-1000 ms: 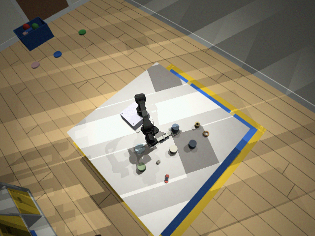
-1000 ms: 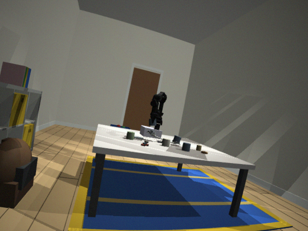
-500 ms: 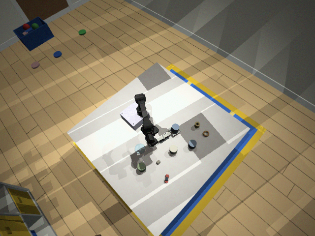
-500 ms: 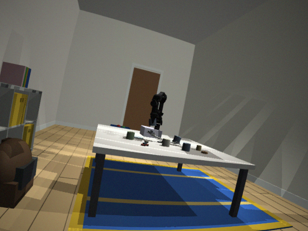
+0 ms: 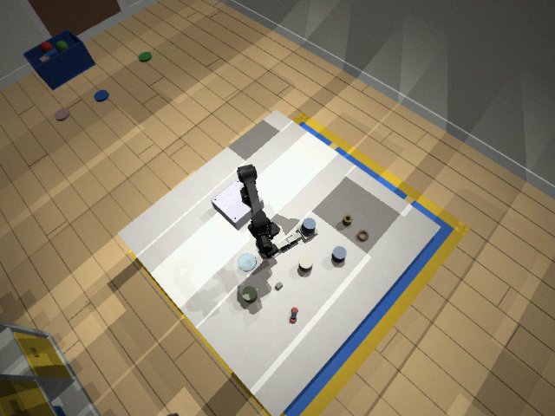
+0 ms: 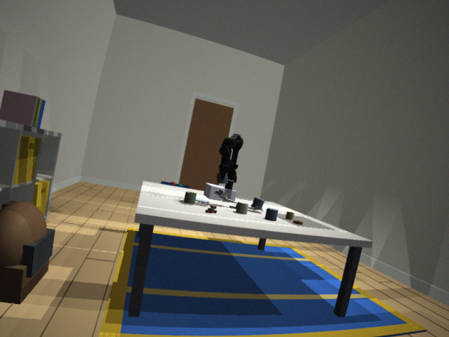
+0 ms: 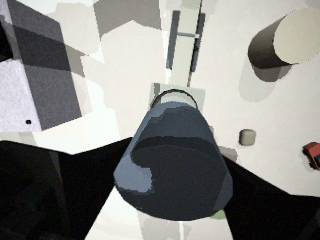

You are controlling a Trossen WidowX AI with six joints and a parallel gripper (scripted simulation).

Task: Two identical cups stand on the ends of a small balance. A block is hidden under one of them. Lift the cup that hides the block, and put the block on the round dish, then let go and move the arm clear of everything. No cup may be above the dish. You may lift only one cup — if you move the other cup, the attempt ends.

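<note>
My gripper tip is now 7 cm past the round light blue dish, 9 cm to the left of it and 17 cm above it. Also, from my gripper tip: balance beam: 5 cm ahead, 13 cm to the left, 13 cm below; then small dark block: 15 cm ahead, 9 cm to the right, 16 cm below; then cream cylinder: 21 cm ahead, 7 cm to the left, 13 cm below.
</note>
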